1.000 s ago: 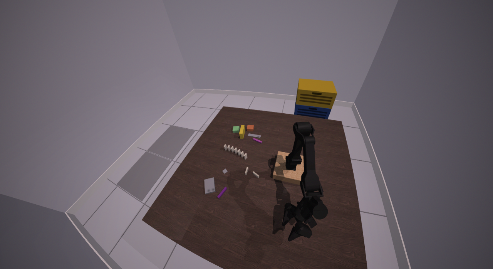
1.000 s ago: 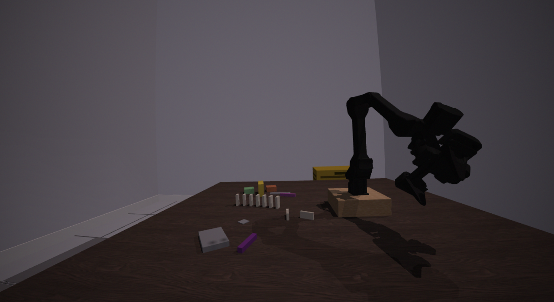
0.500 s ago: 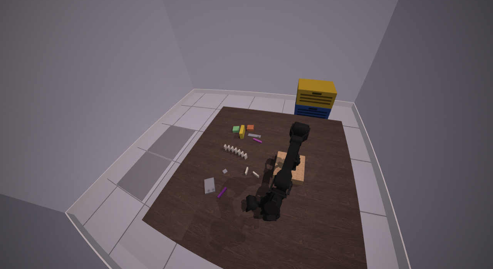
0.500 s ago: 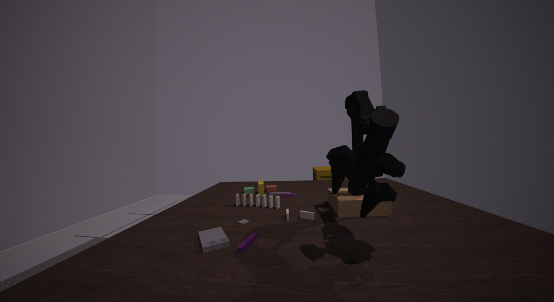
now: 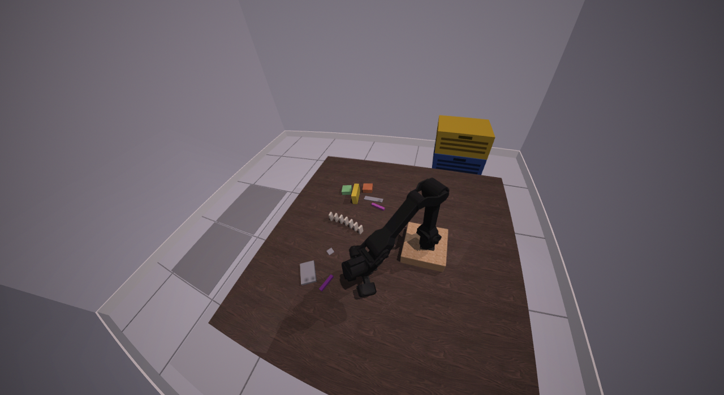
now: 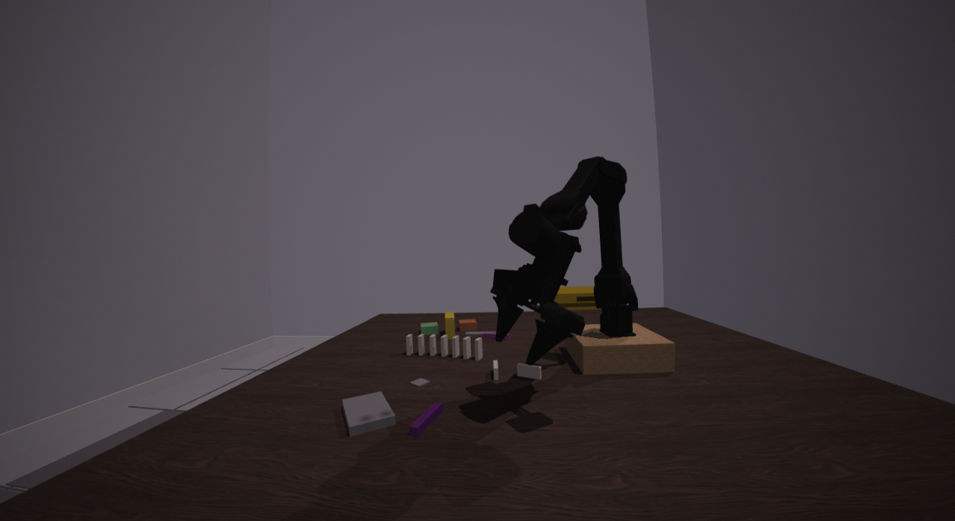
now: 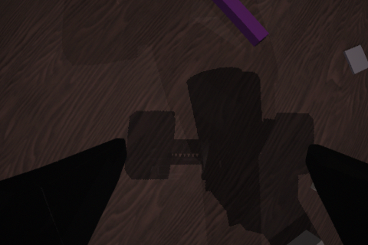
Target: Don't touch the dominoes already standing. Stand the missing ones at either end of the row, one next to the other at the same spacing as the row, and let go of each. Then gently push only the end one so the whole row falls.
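The purple stick is 14 cm ahead of my gripper tip, 2 cm to the left of it and 10 cm below it. Also, from my gripper tip: small grey tile (18 cm ahead, 13 cm to the right, 10 cm below); magenta bar (46 cm to the right, 10 cm below); grey flat block (25 cm ahead, 10 cm below).
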